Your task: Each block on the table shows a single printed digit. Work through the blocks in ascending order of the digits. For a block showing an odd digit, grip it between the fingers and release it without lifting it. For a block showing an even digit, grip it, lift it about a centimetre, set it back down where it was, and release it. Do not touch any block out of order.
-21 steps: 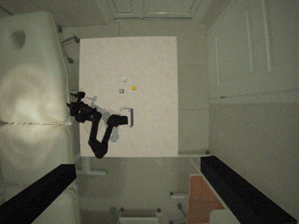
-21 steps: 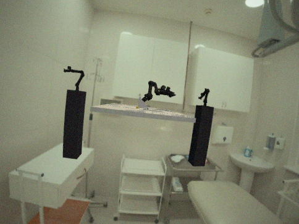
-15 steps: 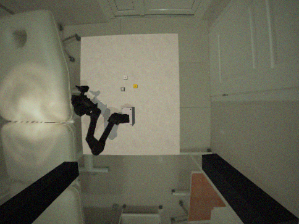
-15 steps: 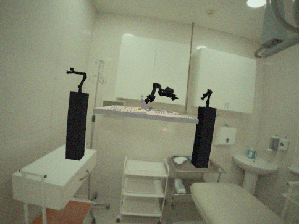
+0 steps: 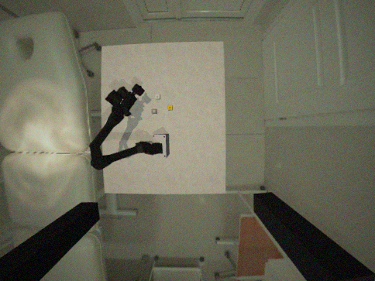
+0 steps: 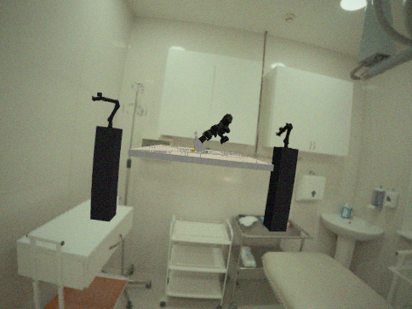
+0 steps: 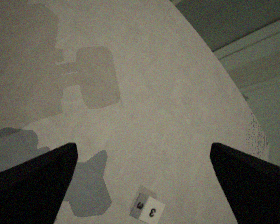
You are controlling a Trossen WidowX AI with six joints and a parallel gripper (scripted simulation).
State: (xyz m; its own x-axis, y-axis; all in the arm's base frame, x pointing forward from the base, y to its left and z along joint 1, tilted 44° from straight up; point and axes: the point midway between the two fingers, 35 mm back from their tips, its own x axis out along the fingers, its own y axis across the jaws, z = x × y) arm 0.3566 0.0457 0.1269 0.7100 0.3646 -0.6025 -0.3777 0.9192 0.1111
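Now: gripper tip 190 mm to the left of the yellow block, 110 mm past it and 100 mm above it. The rest, counted from my gripper tip: white block (110 mm to the right, 100 mm below, 30 mm behind); then grey block (130 mm behind, 100 mm below, 80 mm to the right).
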